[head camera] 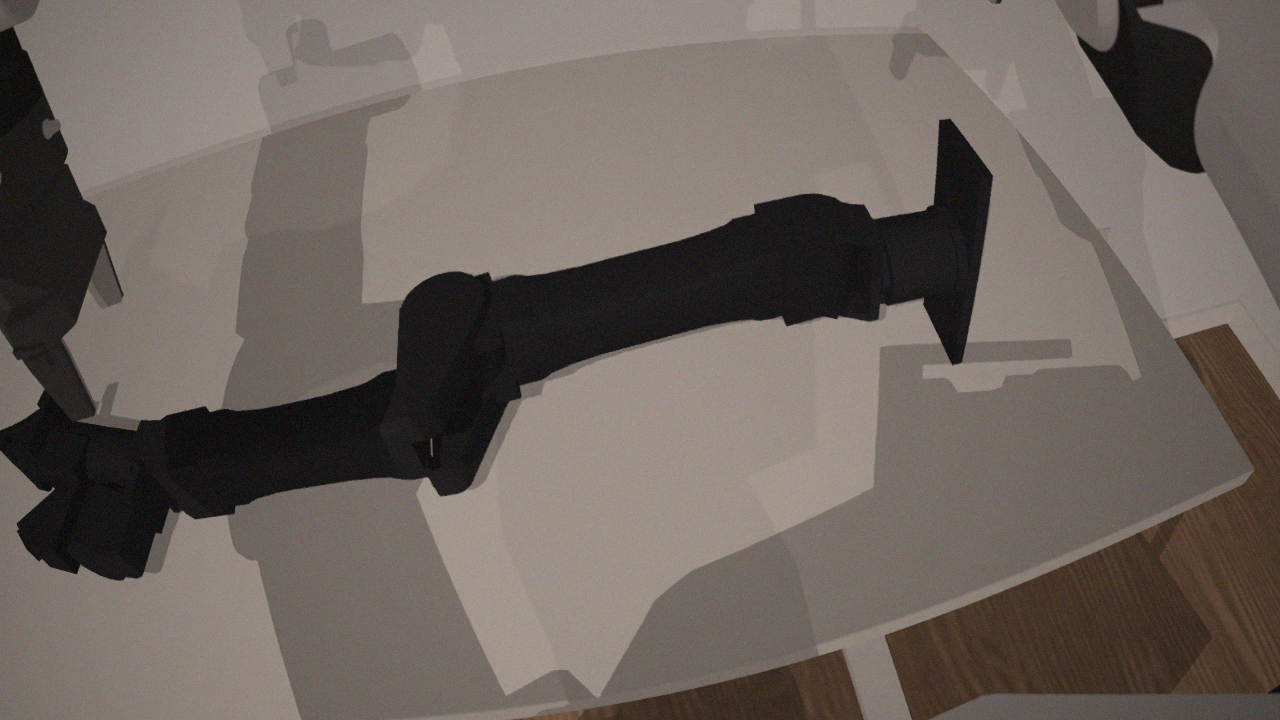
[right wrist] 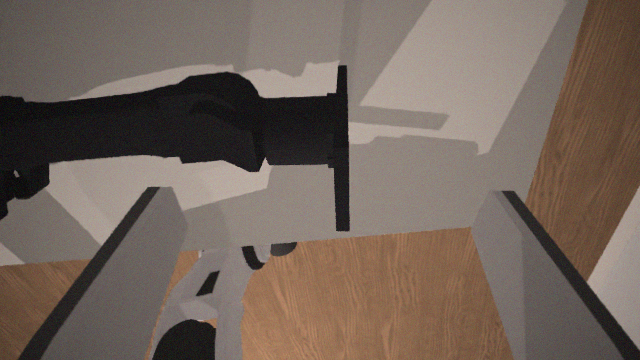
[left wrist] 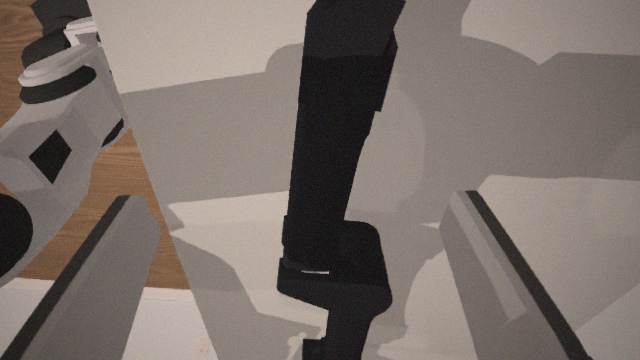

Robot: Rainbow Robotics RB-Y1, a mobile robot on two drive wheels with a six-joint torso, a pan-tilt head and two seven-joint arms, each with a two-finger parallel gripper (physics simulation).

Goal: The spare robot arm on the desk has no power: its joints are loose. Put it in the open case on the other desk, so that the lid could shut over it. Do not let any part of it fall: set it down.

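Places are measured from the robot's base along level axes (x ahead, y left, z up), in metres.
Where they show: left gripper, fingertip midpoint: (head camera: 98, 354) (left wrist: 300, 212); right gripper, fingertip midpoint: (right wrist: 329, 208).
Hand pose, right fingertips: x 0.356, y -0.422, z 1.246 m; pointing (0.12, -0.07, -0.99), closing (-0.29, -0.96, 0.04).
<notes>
Each offset is from my right fingertips to the top centre of the thing. "*": to the spot under its first point. Level surfaces: height alone.
The black spare arm (head camera: 644, 304) (left wrist: 325, 150) (right wrist: 125, 125) lies stretched out on the pale desk {dz -0.295 m} (head camera: 626, 501) (left wrist: 215, 150) (right wrist: 425, 175). Its elbow is bent sideways near the middle. Its flat base plate {* dx -0.086, dy +0.009, dz -0.168 m} (head camera: 964, 241) (right wrist: 342, 195) stands upright at the right end. Its folded wrist end {* dx +0.013, dy +0.709, dz -0.225 m} (head camera: 89, 501) is at the left. My left gripper (head camera: 102, 358) (left wrist: 300, 212) is open above the desk by the wrist end, with a link between its fingers in the left wrist view. My right gripper (right wrist: 329, 208) is open near the base plate, holding nothing. The case and the other desk do not show.
The near desk edge (head camera: 1038, 559) runs across the lower right, with wooden floor {dz -1.245 m} (head camera: 1056, 626) (left wrist: 125, 165) (right wrist: 390, 280) beyond it. A white leg (head camera: 872, 685) shows below. White and black robot parts (left wrist: 75, 120) (right wrist: 227, 295) show beside the desk in the wrist views.
</notes>
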